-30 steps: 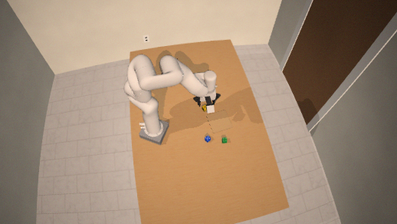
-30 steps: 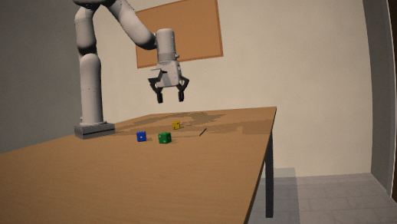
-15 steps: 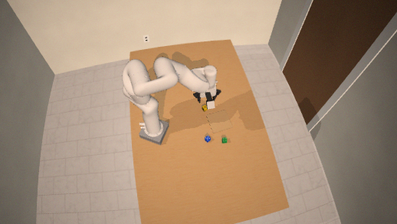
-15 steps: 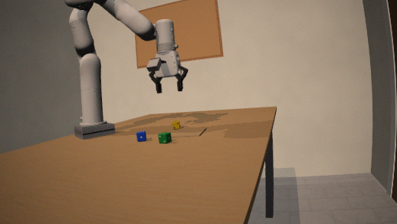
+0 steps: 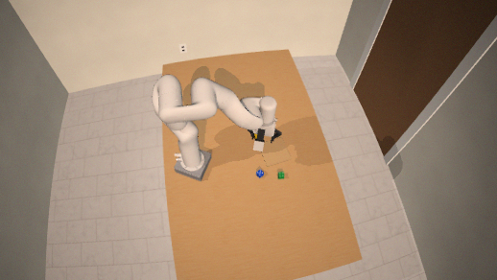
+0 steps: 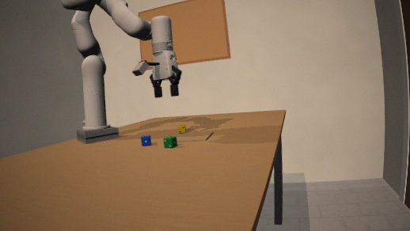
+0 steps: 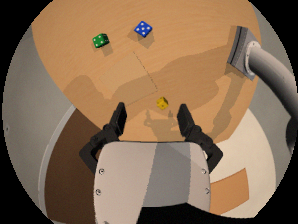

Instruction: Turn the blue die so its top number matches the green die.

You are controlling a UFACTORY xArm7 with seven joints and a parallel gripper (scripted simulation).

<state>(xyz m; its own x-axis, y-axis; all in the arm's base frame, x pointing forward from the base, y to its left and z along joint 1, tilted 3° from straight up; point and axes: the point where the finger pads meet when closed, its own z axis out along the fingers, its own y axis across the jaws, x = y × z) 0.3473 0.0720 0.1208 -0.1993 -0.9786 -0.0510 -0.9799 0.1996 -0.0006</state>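
Right now my hand is 14 cm above the blue die and 13 cm to the left of it. The rest, counted from my hand: green die: 14 cm below, 13 cm to the right, 10 cm ahead; yellow die: 14 cm below, 10 cm to the left, 2 cm behind.
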